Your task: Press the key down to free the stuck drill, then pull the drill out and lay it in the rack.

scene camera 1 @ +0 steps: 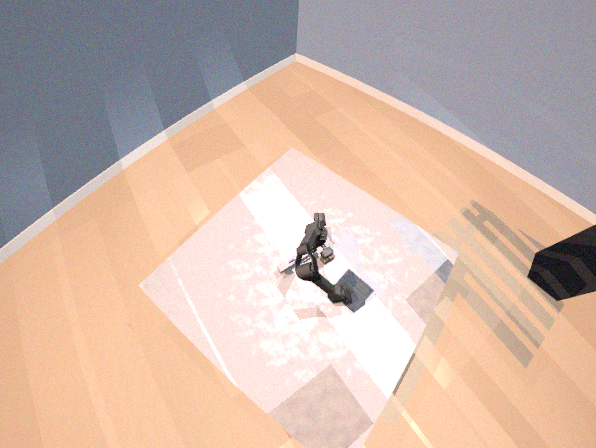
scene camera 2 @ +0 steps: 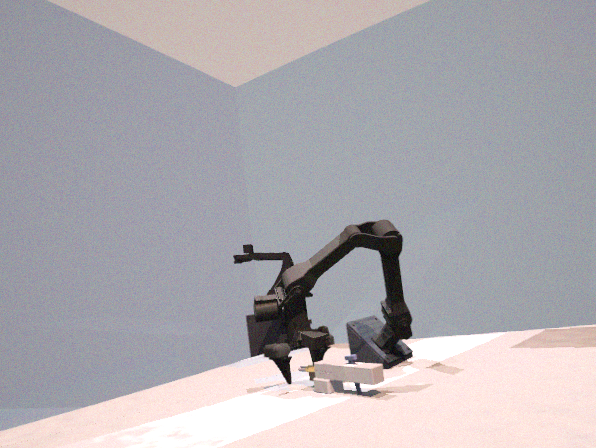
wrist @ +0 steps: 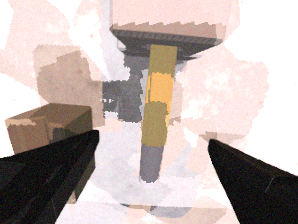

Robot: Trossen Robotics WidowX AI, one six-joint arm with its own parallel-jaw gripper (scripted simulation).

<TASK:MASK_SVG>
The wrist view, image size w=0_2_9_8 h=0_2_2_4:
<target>gripper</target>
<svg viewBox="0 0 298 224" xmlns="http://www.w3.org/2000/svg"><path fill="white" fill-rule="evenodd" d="M209 140L207 151L215 173L240 224L298 224L298 175L291 174L284 169L281 170L270 163L267 164L216 139ZM99 130L94 129L37 149L34 148L16 155L12 154L0 158L0 224L55 224L97 150Z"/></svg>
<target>yellow drill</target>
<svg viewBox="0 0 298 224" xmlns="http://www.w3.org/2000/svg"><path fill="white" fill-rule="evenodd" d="M176 46L151 44L139 168L139 183L148 189L155 188L160 180L164 147L167 142L178 51Z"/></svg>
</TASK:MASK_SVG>
